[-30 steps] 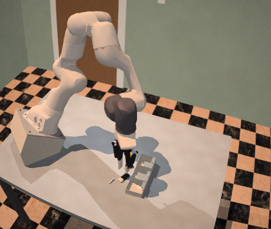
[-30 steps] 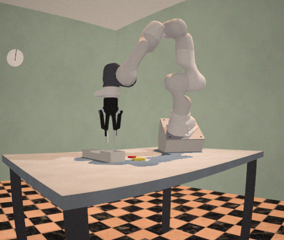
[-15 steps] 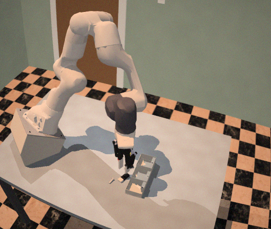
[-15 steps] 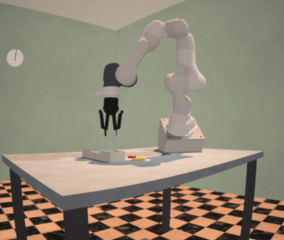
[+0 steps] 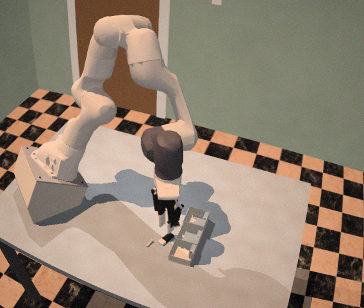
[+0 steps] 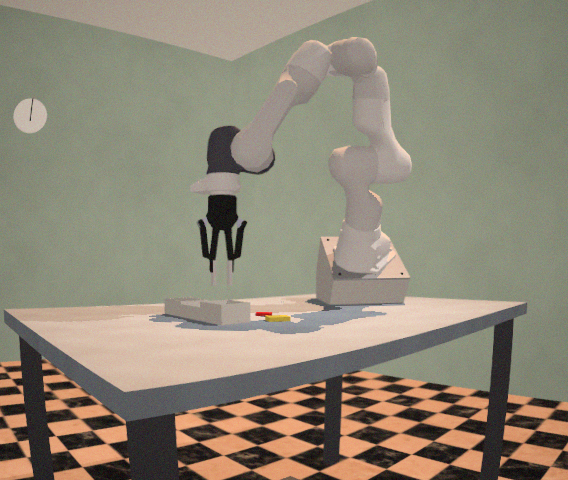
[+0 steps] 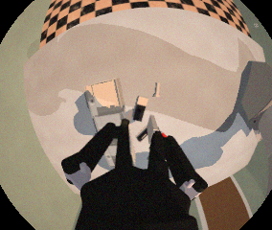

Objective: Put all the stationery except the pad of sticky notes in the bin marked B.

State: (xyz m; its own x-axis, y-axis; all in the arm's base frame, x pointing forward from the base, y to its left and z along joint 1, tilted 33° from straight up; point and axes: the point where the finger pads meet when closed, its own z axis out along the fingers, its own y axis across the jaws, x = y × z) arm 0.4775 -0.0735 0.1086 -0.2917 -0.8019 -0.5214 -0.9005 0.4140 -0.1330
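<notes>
Right now the black-and-white block is 10 mm to the right of my hand and 100 mm below it. Also, from my hand: black pen-like thing (10 mm behind, 80 mm to the left, 100 mm below); then bin (80 mm ahead, 40 mm to the left, 90 mm below); then small white thing (50 mm behind, 40 mm to the right, 100 mm below).
</notes>
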